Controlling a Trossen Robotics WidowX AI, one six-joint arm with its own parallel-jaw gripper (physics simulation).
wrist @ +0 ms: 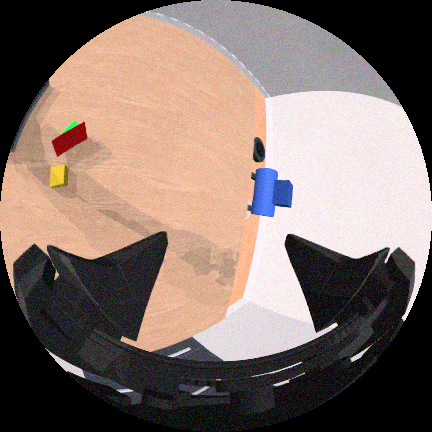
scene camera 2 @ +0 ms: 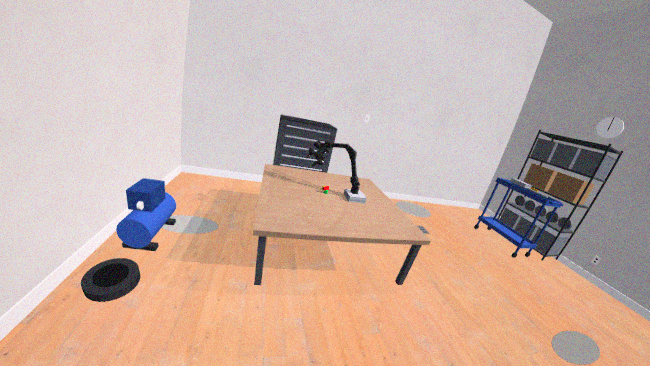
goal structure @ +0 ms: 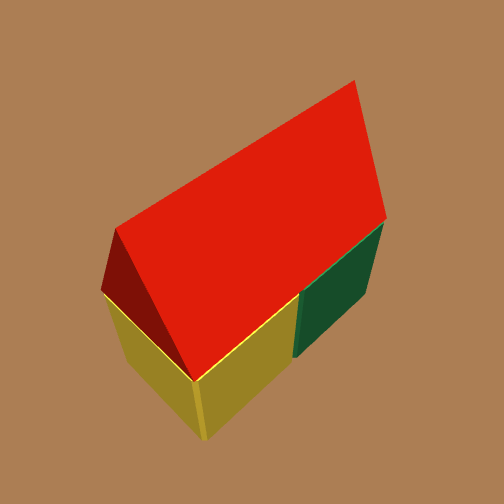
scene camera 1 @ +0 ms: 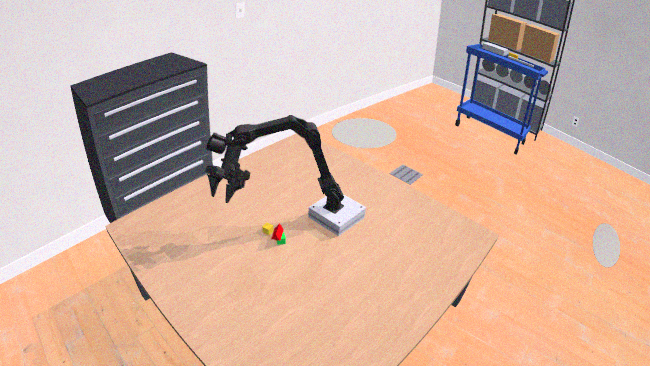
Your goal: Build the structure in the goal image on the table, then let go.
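Pixels of known places: gripper, fingertip midpoint: [wrist: 228, 239] [scene camera 2: 309, 162] [scene camera 1: 219, 199]; arm's base, link origin: [scene camera 2: 354, 192] [scene camera 1: 333, 206].
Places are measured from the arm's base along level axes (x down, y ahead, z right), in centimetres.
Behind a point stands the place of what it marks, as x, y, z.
A red block [scene camera 1: 278, 232] @(0.1, 26.5, 7.2) [scene camera 2: 326, 188] @(1.0, 25.5, 7.2) [wrist: 70, 139] @(1.1, 26.5, 9.1) sits tilted on or against a green block [scene camera 1: 281, 240] @(3.4, 26.6, 5.7) [scene camera 2: 326, 192] @(4.1, 25.5, 5.1) [wrist: 71, 127] @(2.3, 25.4, 6.3), which it partly hides in the wrist view. The exact contact between them is too small to tell. A yellow block [scene camera 1: 268, 228] @(2.3, 25.5, 13.4) [wrist: 58, 175] @(2.3, 25.0, 14.8) lies on the table a little apart from the red and green ones. My gripper [scene camera 1: 220, 196] @(-17.6, 42.3, 21.2) [wrist: 228, 239] @(-17.6, 42.3, 21.2) is open and empty, raised high above the table and away from the blocks, toward the drawer cabinet side.
The wooden table [scene camera 1: 325, 300] @(5.6, 39.4, -24.2) [scene camera 2: 310, 220] @(5.5, 53.3, -41.3) carries the arm's grey base plate [scene camera 1: 337, 216] @(0.1, 4.1, -4.7) [scene camera 2: 355, 196] @(0.4, 2.3, -7.7), close to the blocks. A dark drawer cabinet [scene camera 1: 155, 135] [scene camera 2: 306, 145] stands behind the table, beyond the raised gripper. A blue compressor [scene camera 2: 145, 220] [wrist: 265, 192] stands on the floor.
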